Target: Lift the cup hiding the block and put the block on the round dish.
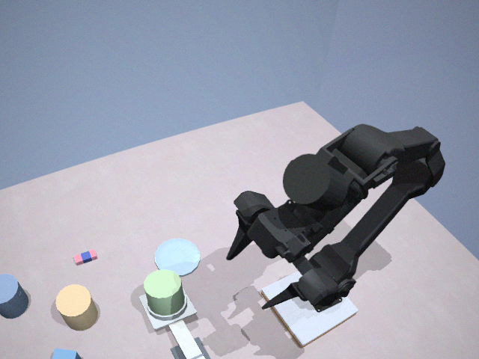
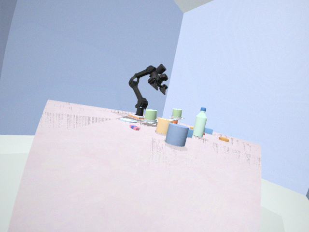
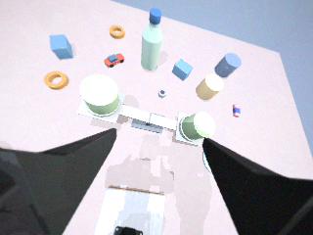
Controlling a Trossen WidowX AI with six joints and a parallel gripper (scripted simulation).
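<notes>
My gripper tip is now 9 cm short of the pale lavender block, 12 cm to the left of it and 19 cm above it. Also, from my gripper tip: round light-blue dish 3 cm ahead, 23 cm to the right, 23 cm below; bottle 32 cm ahead, 7 cm to the left, 12 cm below; tan cylinder 27 cm ahead, 18 cm to the right, 19 cm below.
</notes>
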